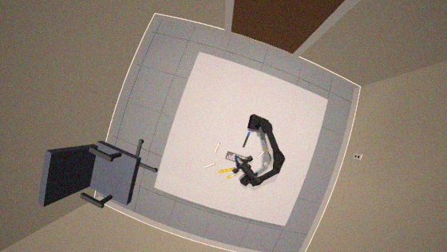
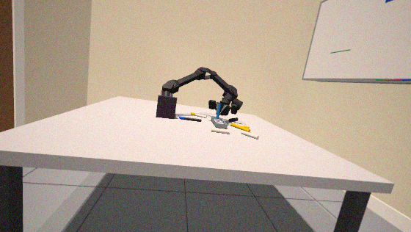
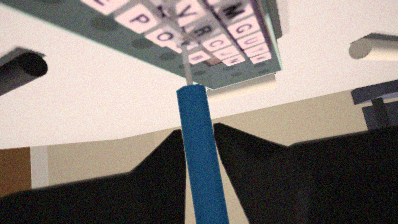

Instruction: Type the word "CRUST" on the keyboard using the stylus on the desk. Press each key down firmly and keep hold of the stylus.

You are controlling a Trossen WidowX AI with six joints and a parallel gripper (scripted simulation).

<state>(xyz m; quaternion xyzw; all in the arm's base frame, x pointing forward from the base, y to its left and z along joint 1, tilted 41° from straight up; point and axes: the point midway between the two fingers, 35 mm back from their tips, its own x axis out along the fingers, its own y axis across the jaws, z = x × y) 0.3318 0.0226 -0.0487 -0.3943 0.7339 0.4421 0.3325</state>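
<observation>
Now: gripper tip 15 cm short of the yellow pen, 6 cm above it and 2 cm to the left of it. Also, from my gripper tip: stylus tip: 5 cm below; blue-and-black pen: 19 cm behind, 6 cm below, 4 cm to the left; blue stylus: 1 cm below.
</observation>
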